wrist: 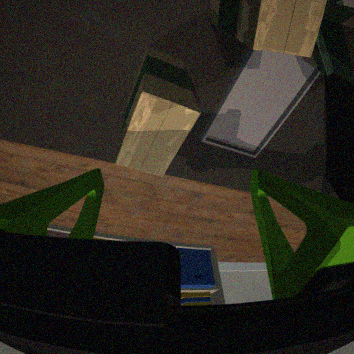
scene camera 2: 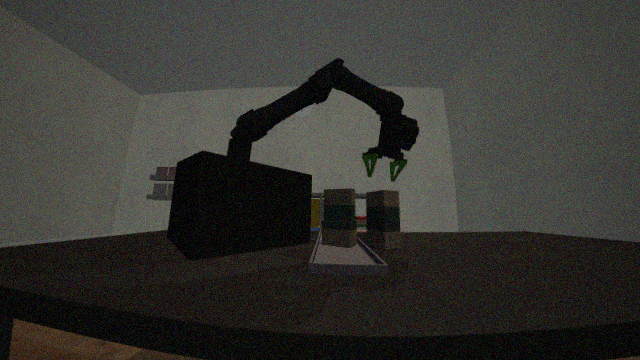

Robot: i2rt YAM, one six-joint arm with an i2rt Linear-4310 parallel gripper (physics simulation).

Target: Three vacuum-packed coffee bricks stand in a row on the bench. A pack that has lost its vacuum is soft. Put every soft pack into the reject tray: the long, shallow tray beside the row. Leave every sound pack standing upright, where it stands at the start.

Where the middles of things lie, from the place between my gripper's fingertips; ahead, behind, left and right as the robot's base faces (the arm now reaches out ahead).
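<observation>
Relative to the shallow reject tray (scene camera 2: 325, 254), my hand is 130 mm to the left of it, 140 mm past it and 210 mm above it.
</observation>
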